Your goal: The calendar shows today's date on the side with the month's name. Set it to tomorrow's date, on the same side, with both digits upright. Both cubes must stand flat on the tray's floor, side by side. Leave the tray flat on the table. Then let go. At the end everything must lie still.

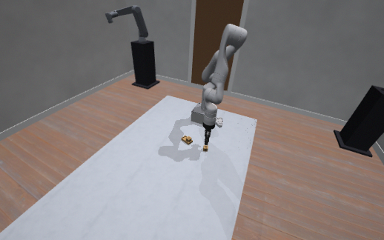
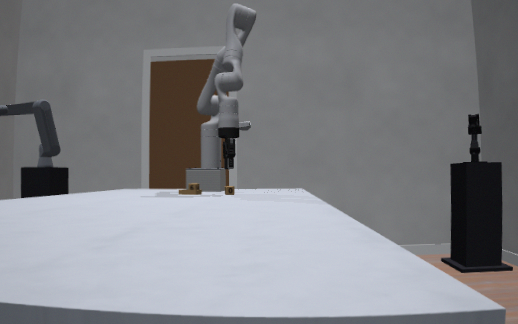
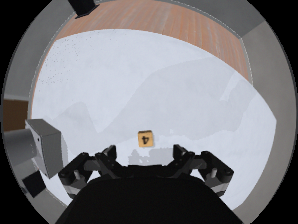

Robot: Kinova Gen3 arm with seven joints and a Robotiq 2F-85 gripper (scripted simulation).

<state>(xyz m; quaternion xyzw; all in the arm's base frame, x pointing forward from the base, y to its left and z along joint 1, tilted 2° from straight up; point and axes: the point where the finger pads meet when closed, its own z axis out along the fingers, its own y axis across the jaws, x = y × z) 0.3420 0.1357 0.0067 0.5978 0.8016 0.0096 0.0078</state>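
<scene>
The wooden digit cube lies 8 cm below my hand. Also, from my hand: wooden calendar tray 2 cm behind, 15 cm to the right, 9 cm below.
</scene>
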